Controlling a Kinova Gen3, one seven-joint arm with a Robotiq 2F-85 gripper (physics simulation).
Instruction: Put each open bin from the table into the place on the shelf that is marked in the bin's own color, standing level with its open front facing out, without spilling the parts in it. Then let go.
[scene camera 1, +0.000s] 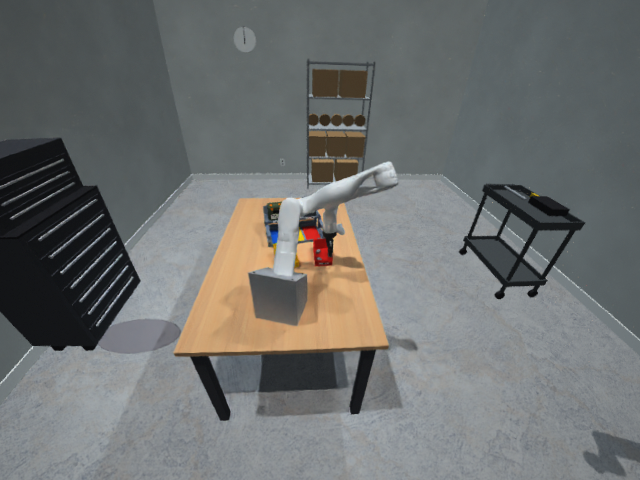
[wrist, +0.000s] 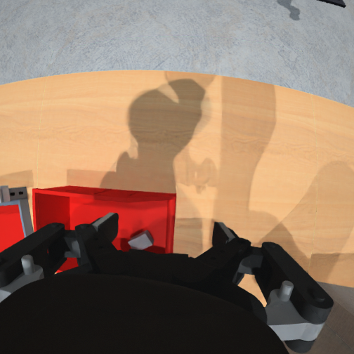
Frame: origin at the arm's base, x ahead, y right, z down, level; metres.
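Seen in the pictures: gripper, between the fingertips: (scene camera 1: 329, 251); arm's base, origin of its link: (scene camera 1: 283, 272).
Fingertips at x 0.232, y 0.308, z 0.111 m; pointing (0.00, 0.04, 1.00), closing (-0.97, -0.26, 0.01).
Observation:
Offsets run from my fingertips to a thing's top centre. "*": to the spot under its first point. Level surfaces: height alone.
The open red bin {* dx +0.083, dy -0.017, dz +0.093 m} (scene camera 1: 321, 256) (wrist: 122, 205) stands on the table, with a grey part (wrist: 141, 240) inside. My gripper (scene camera 1: 330, 251) (wrist: 164, 228) is open and low at the bin. In the wrist view its left finger is over the inside of the bin and its right finger is past the bin's right wall. Yellow pieces of what looks like another bin {* dx +0.033, dy -0.179, dz +0.064 m} (scene camera 1: 297, 262) show beside the arm, which hides most of it. Behind them is the shelf with a blue mark {* dx +0.376, dy -0.252, dz +0.089 m} (scene camera 1: 274, 236), a yellow mark {* dx +0.326, dy -0.078, dz +0.089 m} (scene camera 1: 301, 236) and a red mark {* dx +0.332, dy -0.006, dz +0.089 m} (scene camera 1: 311, 234) (wrist: 10, 225).
The arm's grey base block (scene camera 1: 278, 297) stands on the wooden table {dz +0.096 m} (scene camera 1: 341, 325) (wrist: 75, 125). Dark and green items {dx +0.460, dy -0.220, dz -0.103 m} (scene camera 1: 273, 206) are at the back of the shelf. A black cart (scene camera 1: 558, 225) stands right of the table, a black tool cabinet (scene camera 1: 51, 258) on the left.

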